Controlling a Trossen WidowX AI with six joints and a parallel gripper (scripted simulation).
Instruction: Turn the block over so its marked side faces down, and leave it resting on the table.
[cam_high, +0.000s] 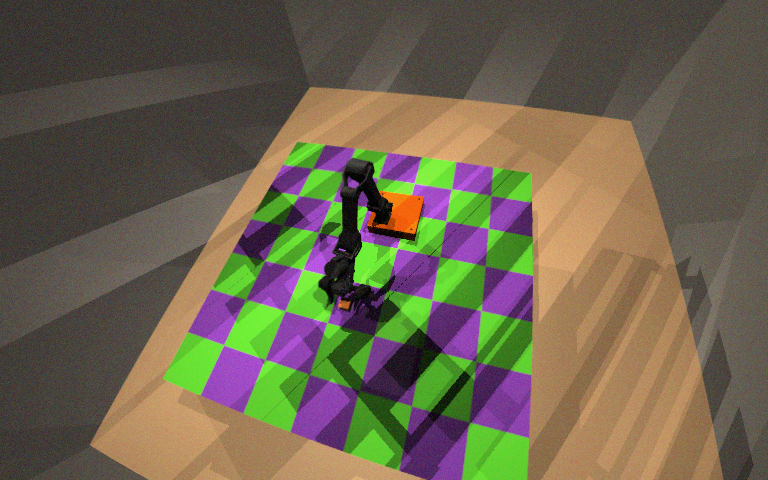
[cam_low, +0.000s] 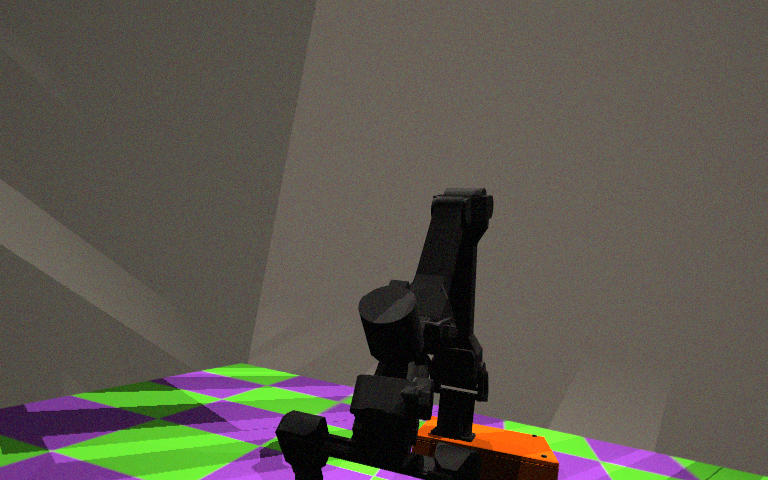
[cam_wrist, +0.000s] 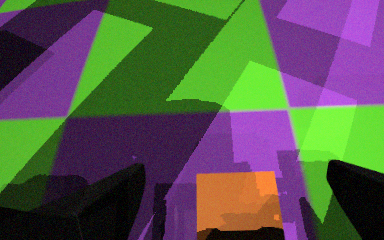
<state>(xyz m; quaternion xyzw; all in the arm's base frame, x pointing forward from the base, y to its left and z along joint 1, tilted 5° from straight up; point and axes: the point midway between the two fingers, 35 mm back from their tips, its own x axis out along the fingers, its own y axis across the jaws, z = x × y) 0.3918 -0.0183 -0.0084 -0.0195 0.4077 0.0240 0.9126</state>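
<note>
Now: the block 3 cm below my gripper tip and 3 cm behind it.
</note>
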